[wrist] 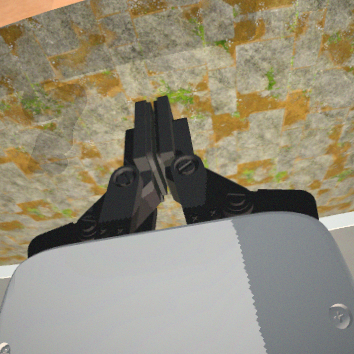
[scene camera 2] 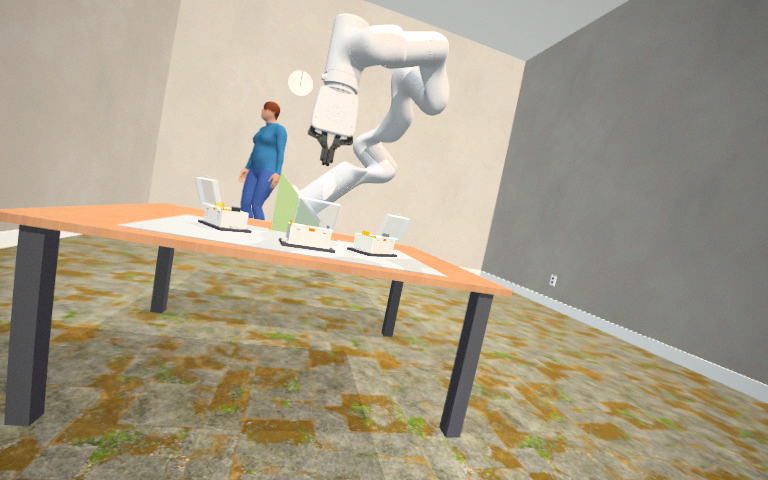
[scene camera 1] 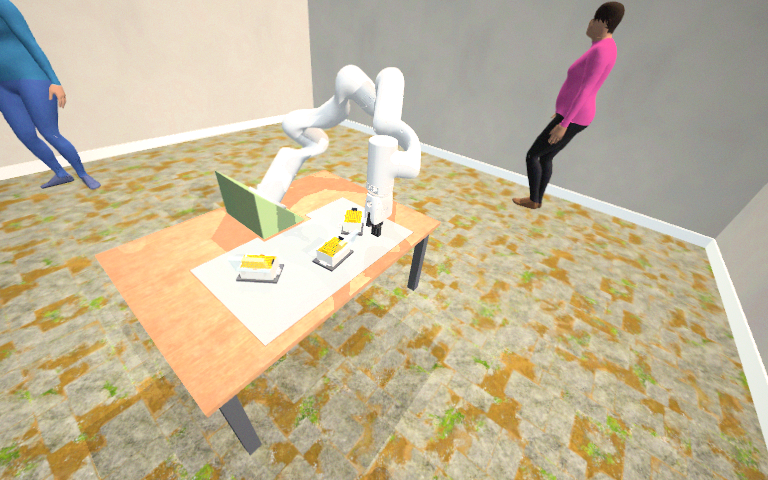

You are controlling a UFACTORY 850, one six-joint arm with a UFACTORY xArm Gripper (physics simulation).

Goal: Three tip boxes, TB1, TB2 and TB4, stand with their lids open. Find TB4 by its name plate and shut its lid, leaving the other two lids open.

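Three white tip boxes with yellow racks stand apart on dark bases: left [scene camera 1: 257, 271] [scene camera 2: 226, 219], middle [scene camera 1: 335, 258] [scene camera 2: 309, 237] and right [scene camera 1: 352, 227] [scene camera 2: 373, 244]. In scene camera 2 the left lid [scene camera 2: 207, 191], middle lid [scene camera 2: 326, 213] and right lid [scene camera 2: 394, 226] all stand open. The name plates are too small to read, so I cannot tell which box is TB4. My gripper [scene camera 1: 376, 232] [scene camera 2: 326, 163] [wrist: 158, 120] is shut and empty, pointing down, well above the lids. In the wrist view, floor shows behind its fingertips; no box shows there.
The boxes stand on a pale mat [scene camera 1: 266, 316] [scene camera 2: 164, 222] on a wooden table [scene camera 1: 147, 271] [scene camera 2: 84, 213] [wrist: 30, 11]. An upright green panel [scene camera 1: 240, 203] [scene camera 2: 283, 203] stands near the arm's base. A person in blue [scene camera 1: 25, 50] [scene camera 2: 267, 150] and one in pink [scene camera 1: 589, 79] stand away from the table.
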